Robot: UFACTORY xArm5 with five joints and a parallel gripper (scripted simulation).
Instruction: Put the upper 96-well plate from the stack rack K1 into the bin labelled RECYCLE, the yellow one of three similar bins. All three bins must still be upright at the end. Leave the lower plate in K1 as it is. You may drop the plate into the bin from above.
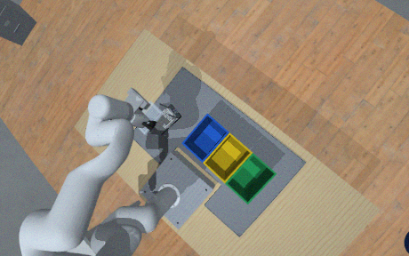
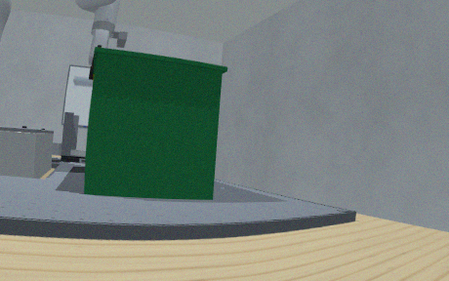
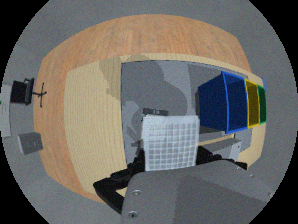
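Right now my hand is 10 mm short of the yellow bin, 390 mm to the left of it and 170 mm above it. The rest, counted from my hand: green bin (20 mm behind, 520 mm to the right, 170 mm below); then 96-well plate (10 mm below); then blue bin (40 mm ahead, 260 mm to the right, 170 mm below).
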